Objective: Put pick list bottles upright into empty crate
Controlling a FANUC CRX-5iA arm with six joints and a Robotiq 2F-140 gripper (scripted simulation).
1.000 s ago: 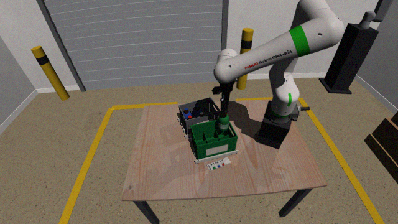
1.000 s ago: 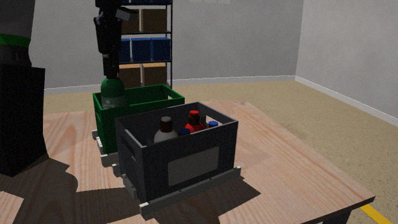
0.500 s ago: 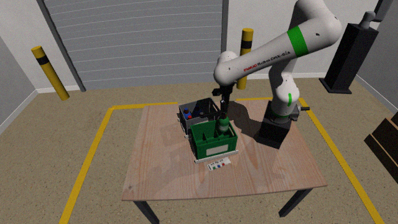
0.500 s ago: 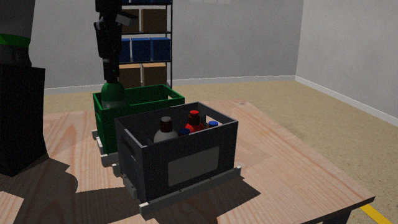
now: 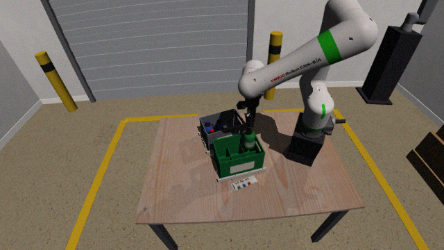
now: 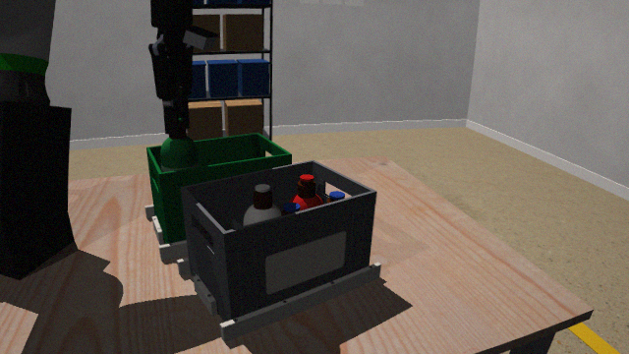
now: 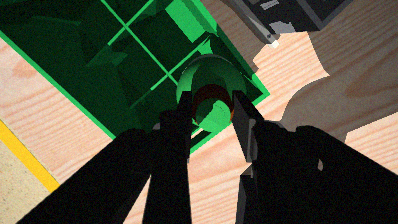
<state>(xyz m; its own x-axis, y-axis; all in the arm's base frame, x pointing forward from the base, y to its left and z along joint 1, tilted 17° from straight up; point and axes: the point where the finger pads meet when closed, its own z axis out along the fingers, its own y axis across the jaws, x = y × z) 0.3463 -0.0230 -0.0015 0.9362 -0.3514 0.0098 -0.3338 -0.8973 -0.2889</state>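
Now: hand 8 cm above the green-label bottle. The rest, counted from my hand: dark grey crate: 19 cm below, 18 cm ahead, 15 cm to the right; white-label bottle: 18 cm below, 16 cm ahead, 11 cm to the right; green crate: 19 cm below, 7 cm to the left, 7 cm ahead.
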